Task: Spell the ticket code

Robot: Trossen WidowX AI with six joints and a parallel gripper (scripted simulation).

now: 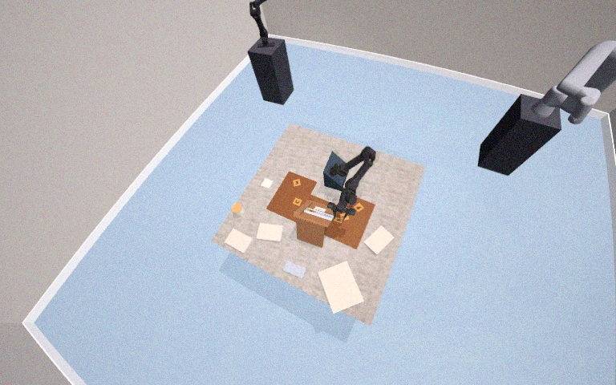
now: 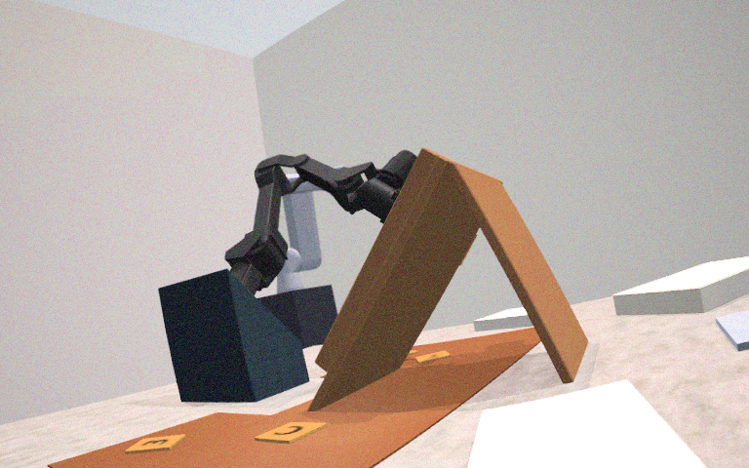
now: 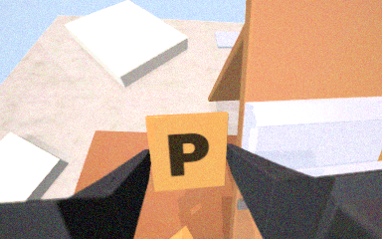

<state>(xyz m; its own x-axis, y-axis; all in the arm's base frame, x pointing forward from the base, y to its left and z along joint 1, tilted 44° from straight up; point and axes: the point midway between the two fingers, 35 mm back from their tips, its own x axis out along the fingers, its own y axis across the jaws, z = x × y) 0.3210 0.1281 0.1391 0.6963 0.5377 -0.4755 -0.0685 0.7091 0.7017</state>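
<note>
The orange tile marked 5 is 1 cm ahead of my gripper tip and 20 cm to the right of it. Also, from my gripper tip: j tile: 10 cm behind, 1 cm to the left, 17 cm below; then white ticket: 5 cm behind, 17 cm to the right, 7 cm below; then orange tile marked p: right at my gripper tip.
</note>
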